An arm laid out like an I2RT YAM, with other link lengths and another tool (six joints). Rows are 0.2 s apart.
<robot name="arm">
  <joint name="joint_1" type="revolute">
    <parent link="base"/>
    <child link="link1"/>
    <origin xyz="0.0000 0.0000 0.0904" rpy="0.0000 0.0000 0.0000"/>
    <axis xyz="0 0 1"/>
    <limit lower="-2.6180" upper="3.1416"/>
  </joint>
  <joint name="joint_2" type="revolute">
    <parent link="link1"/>
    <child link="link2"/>
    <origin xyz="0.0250 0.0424 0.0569" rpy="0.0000 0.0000 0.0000"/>
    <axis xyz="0 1 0"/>
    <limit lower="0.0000" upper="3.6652"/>
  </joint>
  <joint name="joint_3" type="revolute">
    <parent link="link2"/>
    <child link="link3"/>
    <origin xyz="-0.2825 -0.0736 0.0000" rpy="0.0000 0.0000 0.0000"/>
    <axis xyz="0 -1 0"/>
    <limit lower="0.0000" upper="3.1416"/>
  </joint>
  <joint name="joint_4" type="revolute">
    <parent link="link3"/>
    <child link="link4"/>
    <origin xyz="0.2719 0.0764 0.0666" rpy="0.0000 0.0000 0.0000"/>
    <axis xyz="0 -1 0"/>
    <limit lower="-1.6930" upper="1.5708"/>
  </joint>
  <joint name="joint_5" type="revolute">
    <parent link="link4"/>
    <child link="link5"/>
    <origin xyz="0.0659 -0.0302 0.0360" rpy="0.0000 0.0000 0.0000"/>
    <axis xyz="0 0 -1"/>
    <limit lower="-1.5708" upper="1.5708"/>
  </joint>
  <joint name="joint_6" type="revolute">
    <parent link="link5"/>
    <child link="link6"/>
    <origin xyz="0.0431 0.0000 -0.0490" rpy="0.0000 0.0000 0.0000"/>
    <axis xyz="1 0 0"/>
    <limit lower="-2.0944" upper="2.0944"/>
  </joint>
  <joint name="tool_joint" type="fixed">
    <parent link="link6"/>
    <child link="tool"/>
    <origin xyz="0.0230 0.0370 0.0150" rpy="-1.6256 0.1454 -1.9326"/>
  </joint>
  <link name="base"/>
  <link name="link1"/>
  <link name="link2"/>
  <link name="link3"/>
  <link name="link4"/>
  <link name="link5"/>
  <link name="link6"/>
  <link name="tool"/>
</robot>
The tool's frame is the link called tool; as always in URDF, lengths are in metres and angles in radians.
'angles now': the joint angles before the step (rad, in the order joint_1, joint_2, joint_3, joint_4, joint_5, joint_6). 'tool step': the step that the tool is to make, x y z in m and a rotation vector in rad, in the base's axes. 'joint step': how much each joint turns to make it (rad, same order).
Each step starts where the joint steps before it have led.
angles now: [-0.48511 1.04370 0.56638 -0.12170 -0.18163 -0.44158]
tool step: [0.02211 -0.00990 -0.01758 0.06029 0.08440 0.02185]
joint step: [0.00035 0.16925 0.05866 0.00744 -0.02558 -0.00192]
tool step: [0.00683 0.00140 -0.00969 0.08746 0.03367 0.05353]
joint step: [0.00000 0.07581 0.02075 -0.01306 -0.08108 0.01007]
